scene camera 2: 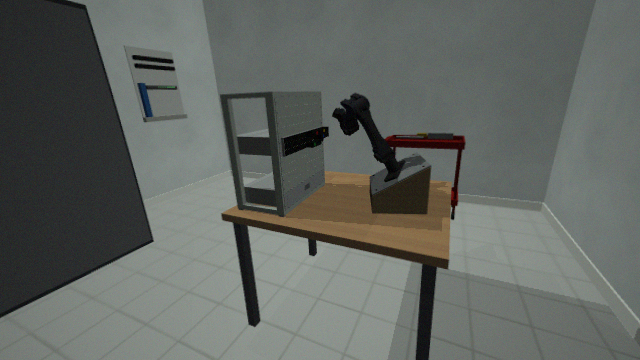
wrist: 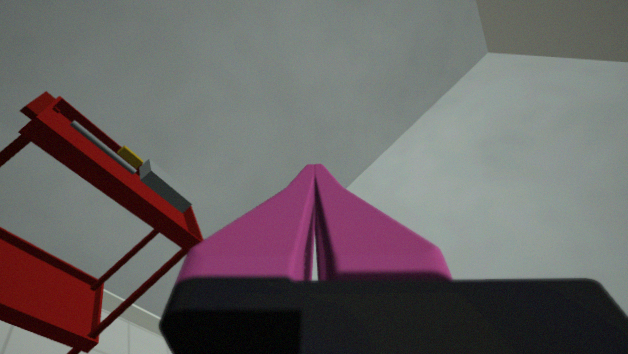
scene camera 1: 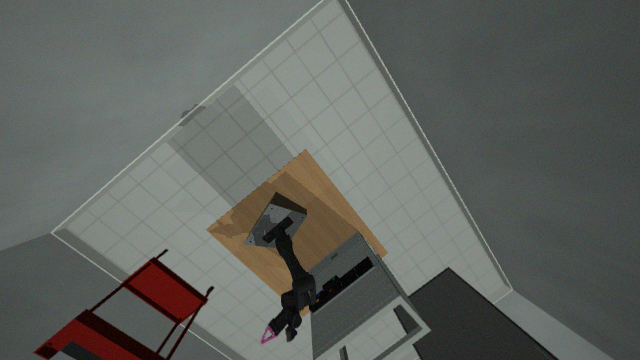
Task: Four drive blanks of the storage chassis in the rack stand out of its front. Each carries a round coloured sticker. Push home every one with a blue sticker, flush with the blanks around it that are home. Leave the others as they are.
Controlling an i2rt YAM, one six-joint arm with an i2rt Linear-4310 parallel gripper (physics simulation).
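Note:
The grey rack (scene camera 1: 350, 312) (scene camera 2: 273, 165) stands on the table and holds the black storage chassis (scene camera 1: 364, 268) (scene camera 2: 294, 144). Some drive blanks stand out near one end of its front. Small red (scene camera 1: 330, 290) (scene camera 2: 317, 133), green (scene camera 2: 314, 145), yellow (scene camera 1: 317, 300) (scene camera 2: 324, 130) and blue (scene camera 1: 319, 295) (scene camera 2: 322, 136) marks show there. How far each blank stands out is too small to tell. My gripper (scene camera 1: 262, 342) (wrist: 314, 177) is shut and empty, its pink fingertips together, pointing away from the rack, beyond the table edge. The chassis does not show in the wrist view.
The arm's base stands on a wedge-shaped block (scene camera 1: 291, 204) (scene camera 2: 400, 195) on the wooden table (scene camera 1: 312, 167) (scene camera 2: 350, 227). A red cart (scene camera 1: 165, 290) (scene camera 2: 425, 144) (wrist: 120, 187) stands beyond the table. A large dark panel (scene camera 1: 480, 320) (scene camera 2: 65, 150) stands behind the rack.

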